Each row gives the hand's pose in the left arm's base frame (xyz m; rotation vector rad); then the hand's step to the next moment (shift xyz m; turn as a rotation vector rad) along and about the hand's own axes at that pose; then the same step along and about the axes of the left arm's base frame.
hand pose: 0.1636 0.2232 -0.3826 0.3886 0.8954 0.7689
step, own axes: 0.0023 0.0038 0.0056 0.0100 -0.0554 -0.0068
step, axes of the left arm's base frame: 0.0038 0.0043 0.0043 0.0223 -0.0300 -0.0426
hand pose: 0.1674 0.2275 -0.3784 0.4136 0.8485 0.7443
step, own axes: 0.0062 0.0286 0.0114 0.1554 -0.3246 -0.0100
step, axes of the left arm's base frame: -0.0003 0.0235 0.0208 0.1969 -0.1061 -0.2821
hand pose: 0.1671 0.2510 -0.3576 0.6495 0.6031 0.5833
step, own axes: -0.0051 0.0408 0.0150 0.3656 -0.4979 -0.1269
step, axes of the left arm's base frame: -0.0057 0.0177 0.0396 0.3139 -0.0373 -0.5456
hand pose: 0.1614 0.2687 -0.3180 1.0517 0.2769 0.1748
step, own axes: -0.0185 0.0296 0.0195 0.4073 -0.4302 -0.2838
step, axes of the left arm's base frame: -0.0119 -0.0068 0.0376 0.3047 0.1372 -0.5655
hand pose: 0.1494 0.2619 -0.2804 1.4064 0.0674 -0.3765
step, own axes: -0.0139 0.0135 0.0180 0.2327 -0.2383 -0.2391
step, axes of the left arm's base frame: -0.0122 -0.0129 0.0196 0.1898 0.1539 -0.3293
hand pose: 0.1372 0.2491 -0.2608 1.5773 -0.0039 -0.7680
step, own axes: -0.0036 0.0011 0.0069 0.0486 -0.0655 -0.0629
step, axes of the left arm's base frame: -0.0055 -0.0047 0.0029 0.0390 0.0465 -0.0833
